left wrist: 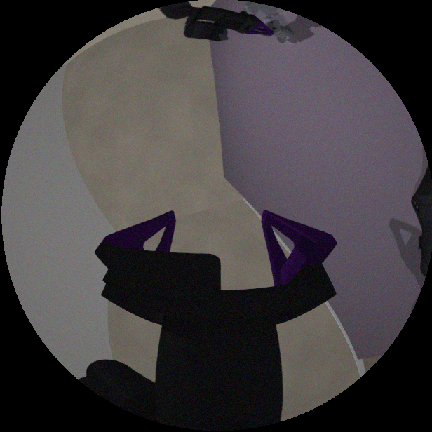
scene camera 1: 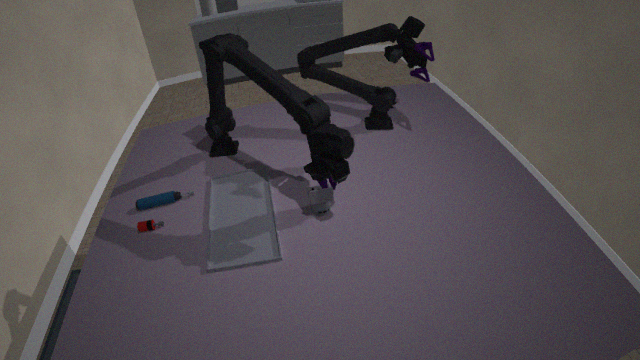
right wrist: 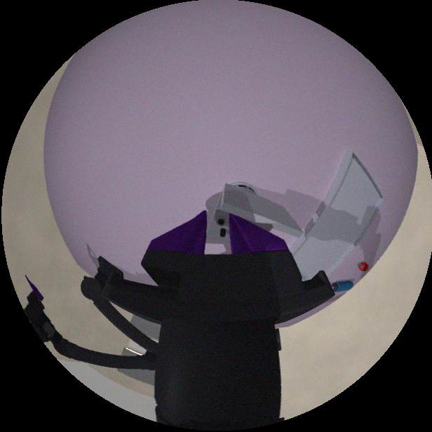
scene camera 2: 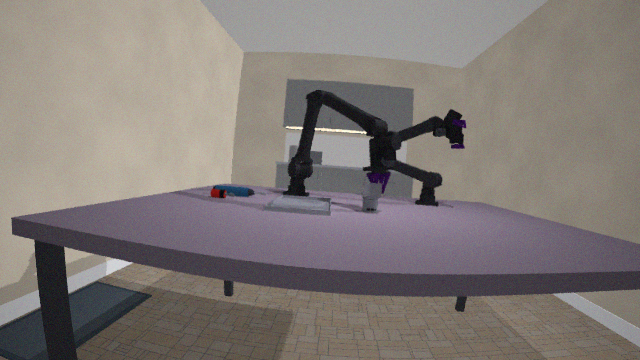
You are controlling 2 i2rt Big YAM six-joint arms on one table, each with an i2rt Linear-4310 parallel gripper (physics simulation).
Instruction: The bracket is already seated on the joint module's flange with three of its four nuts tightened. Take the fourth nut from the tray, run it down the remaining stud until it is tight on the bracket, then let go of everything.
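Where they show: left gripper, fingertip midpoint: (scene camera 1: 430, 71) (scene camera 2: 464, 137); right gripper, fingertip midpoint: (scene camera 1: 329, 190) (scene camera 2: 379, 193); left arm's base, origin of the base link: (scene camera 1: 378, 124) (scene camera 2: 426, 204); right arm's base, origin of the base link: (scene camera 1: 224, 150) (scene camera 2: 296, 195).
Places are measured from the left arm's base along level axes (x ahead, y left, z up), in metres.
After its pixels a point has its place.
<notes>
The grey joint module with its bracket (scene camera 1: 320, 201) {x 0.535, y -0.232, z 0.068 m} stands on the purple table just right of the tray (scene camera 1: 241, 219) {x 0.549, y -0.488, z 0.004 m}. My right gripper (scene camera 1: 327, 182) {x 0.494, y -0.206, z 0.071 m} points down onto the bracket's top with its purple fingers nearly together. In the right wrist view the fingertips (right wrist: 219, 229) frame a strip of grey bracket face (right wrist: 241, 205) with two small dark fasteners; I cannot make out a nut gripped between them. I see no loose nut in the tray. My left gripper (scene camera 1: 421, 62) is wide open and empty, raised high at the far right table edge; it also shows in the left wrist view (left wrist: 217, 233).
A blue-handled tool (scene camera 1: 157, 200) {x 0.492, y -0.828, z 0.033 m} and a short red tool (scene camera 1: 145, 225) {x 0.610, y -0.826, z 0.030 m} lie left of the tray. The arm bases stand at the table's back. A grey cabinet is behind the table.
</notes>
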